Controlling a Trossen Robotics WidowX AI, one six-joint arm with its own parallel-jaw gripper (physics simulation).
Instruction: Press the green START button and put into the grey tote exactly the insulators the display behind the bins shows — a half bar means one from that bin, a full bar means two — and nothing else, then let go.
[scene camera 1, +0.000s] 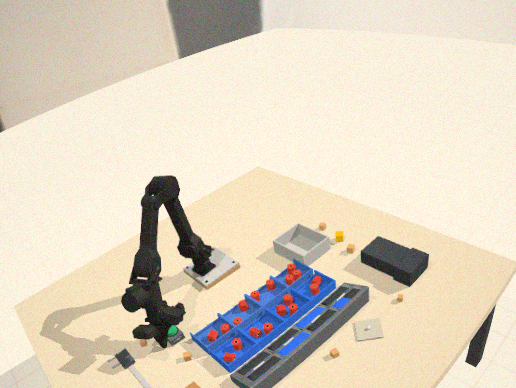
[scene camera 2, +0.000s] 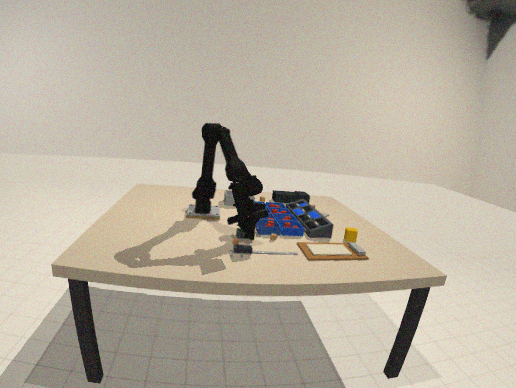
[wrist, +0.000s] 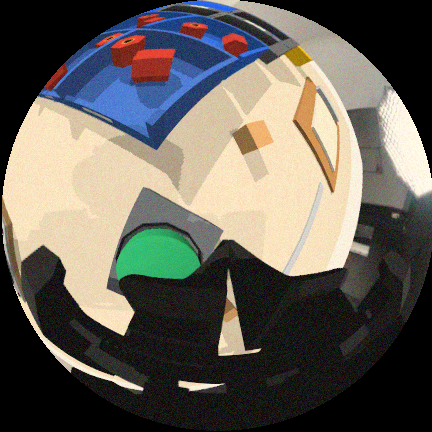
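Observation:
My gripper is visible at (scene camera 1: 164, 347), (scene camera 2: 252, 240) and (wrist: 226, 244). Also in view are a grey tote (scene camera 1: 306, 245), a black box (scene camera 1: 405, 265) and a grey display (scene camera 1: 320, 336).

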